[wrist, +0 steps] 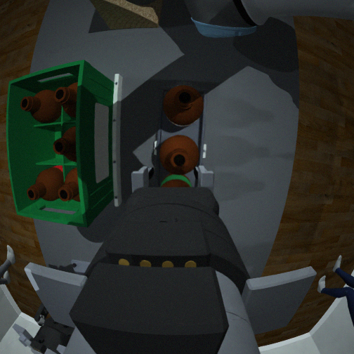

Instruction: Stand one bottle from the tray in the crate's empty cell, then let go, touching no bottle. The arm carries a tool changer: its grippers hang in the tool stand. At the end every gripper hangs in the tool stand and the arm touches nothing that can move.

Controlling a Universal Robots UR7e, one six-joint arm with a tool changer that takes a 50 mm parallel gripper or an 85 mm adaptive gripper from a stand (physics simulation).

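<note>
The green crate (89, 145) is at the left of the wrist view, with several brown bottles in its cells; its left middle cell is empty. The dark tray (196, 131) is at the centre. A brown bottle (183, 104) stands at its far end and another bottle (179, 154) in its middle. The nearest bottle (176, 180), with a green band, is largely hidden by the gripper body. My gripper (173, 177) is open, its fingers apart on the left and right of that nearest bottle. Whether they touch it cannot be seen.
A pale upright strip (117, 140) stands between crate and tray. A blue bowl-like object (225, 28) and a tan textured block (131, 14) are at the far side. Dark tool parts (52, 334) show at lower left, probably at the tool stand. Part of the arm crosses the upper right.
</note>
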